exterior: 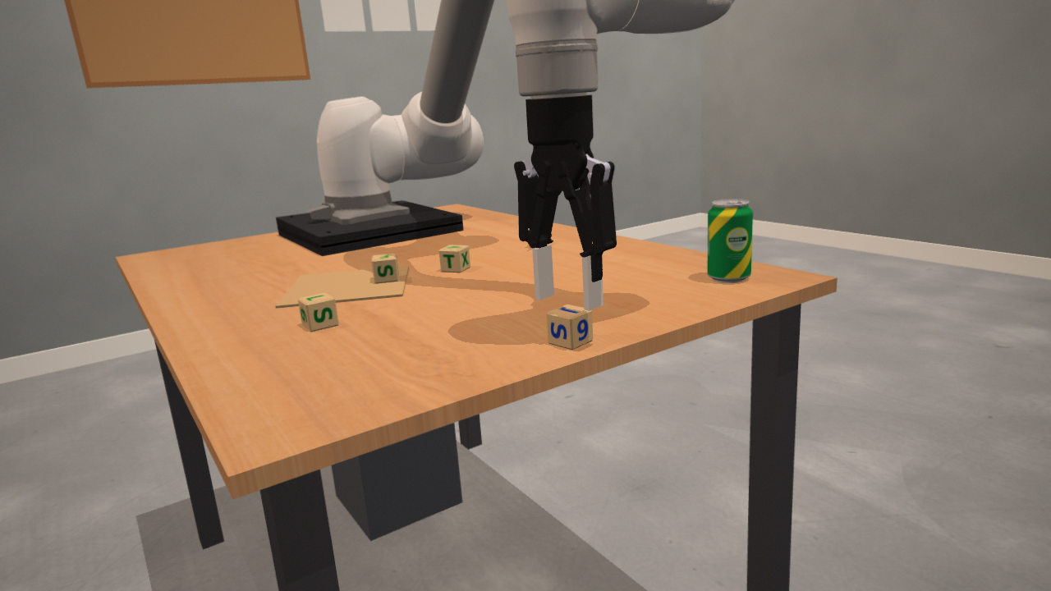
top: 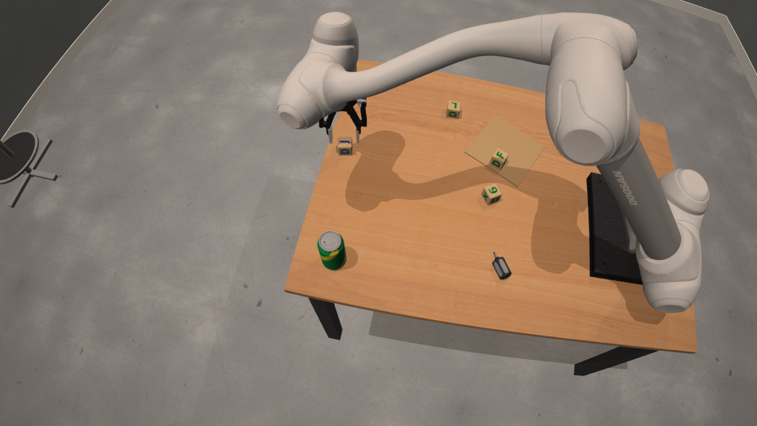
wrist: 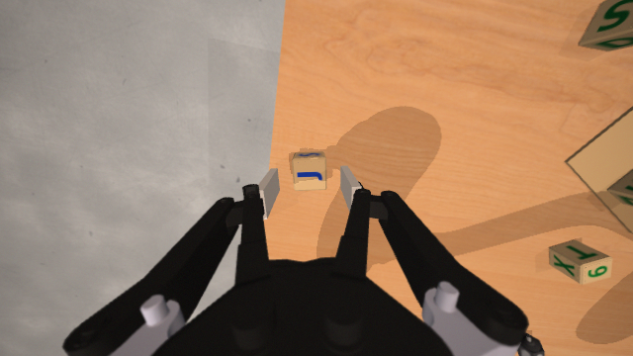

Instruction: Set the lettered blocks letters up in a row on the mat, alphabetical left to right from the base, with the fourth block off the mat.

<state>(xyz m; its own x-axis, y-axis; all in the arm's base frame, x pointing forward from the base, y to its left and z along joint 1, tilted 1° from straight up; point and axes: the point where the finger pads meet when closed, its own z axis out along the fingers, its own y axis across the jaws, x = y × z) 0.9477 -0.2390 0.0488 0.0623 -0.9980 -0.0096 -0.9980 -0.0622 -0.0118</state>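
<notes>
Right now the blue-lettered block is 6 cm below my hand. Also, from my hand: soda can: 36 cm to the left, 2 cm below; tan mat: 50 cm behind, 8 cm below, 4 cm to the right; black tool: 45 cm behind, 36 cm to the left, 6 cm below.
</notes>
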